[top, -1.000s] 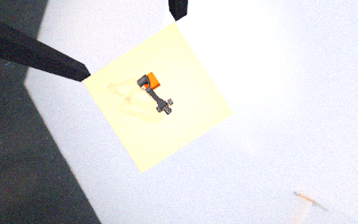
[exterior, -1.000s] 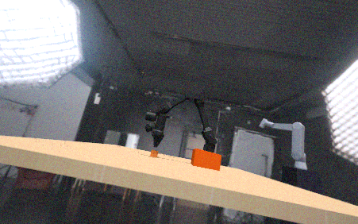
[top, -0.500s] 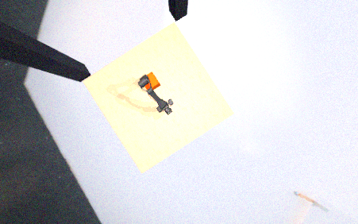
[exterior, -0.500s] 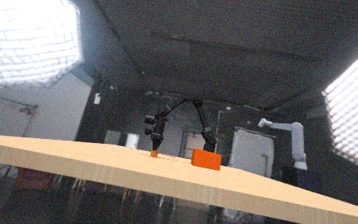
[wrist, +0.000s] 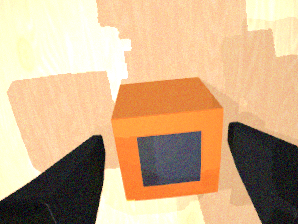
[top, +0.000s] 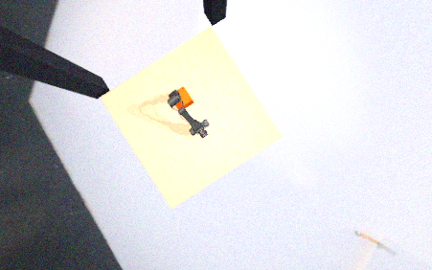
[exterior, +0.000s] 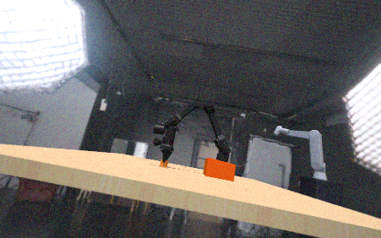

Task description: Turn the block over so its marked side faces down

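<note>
The block is 10 mm above my gripper tip.
</note>
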